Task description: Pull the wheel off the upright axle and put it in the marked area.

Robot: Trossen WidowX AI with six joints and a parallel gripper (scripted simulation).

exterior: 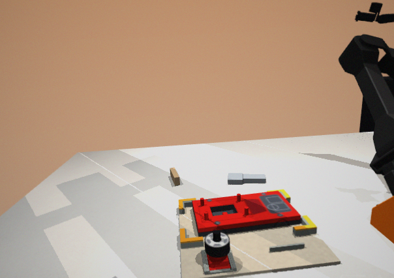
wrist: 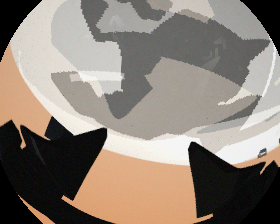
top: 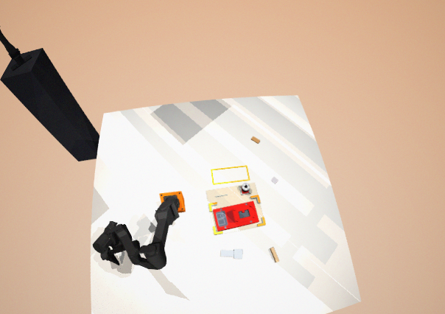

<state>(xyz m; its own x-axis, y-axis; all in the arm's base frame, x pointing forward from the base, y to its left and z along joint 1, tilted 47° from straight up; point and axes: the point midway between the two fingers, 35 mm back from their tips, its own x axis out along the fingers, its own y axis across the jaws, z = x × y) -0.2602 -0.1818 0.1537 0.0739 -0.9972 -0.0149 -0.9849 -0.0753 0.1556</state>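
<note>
Right now the wooden block is 690 mm ahead of my gripper tip and 60 mm to the right of it. Round my gripper tip: grey block: 500 mm ahead, 20 mm to the right, 10 mm below; upright axle: 620 mm ahead, 290 mm to the left, 20 mm above; wheel: 620 mm ahead, 290 mm to the left, 30 mm above.
</note>
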